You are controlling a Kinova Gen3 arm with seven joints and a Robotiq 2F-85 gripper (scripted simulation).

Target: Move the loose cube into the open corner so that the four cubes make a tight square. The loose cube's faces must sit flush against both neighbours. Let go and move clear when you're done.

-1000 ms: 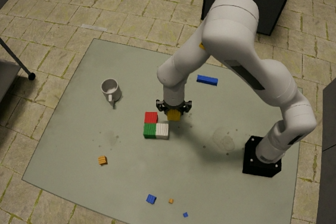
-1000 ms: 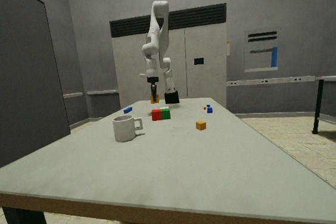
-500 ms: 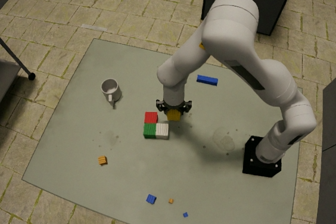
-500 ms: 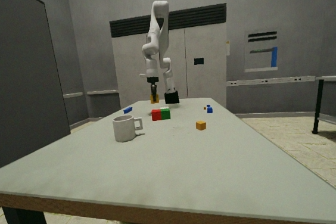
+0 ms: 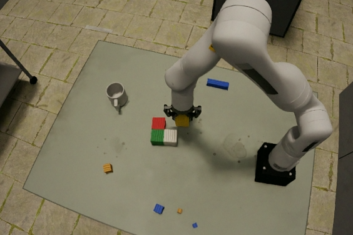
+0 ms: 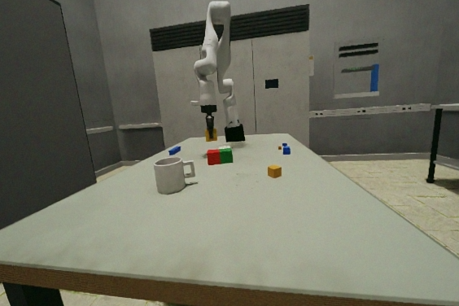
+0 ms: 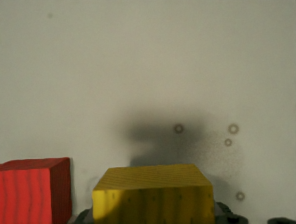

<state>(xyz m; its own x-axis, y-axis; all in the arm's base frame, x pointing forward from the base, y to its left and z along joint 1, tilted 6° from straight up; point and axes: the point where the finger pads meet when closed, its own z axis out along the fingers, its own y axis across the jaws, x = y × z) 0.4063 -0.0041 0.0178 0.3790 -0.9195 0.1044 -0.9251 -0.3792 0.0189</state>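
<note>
The yellow cube lies right at my hand. The rest, counted from my hand: green cube: 9 cm to the left, 8 cm below, 7 cm ahead; then white cube: 8 cm below, 7 cm to the left, 2 cm ahead; then red cube: 9 cm ahead, 8 cm below, 4 cm to the left.
</note>
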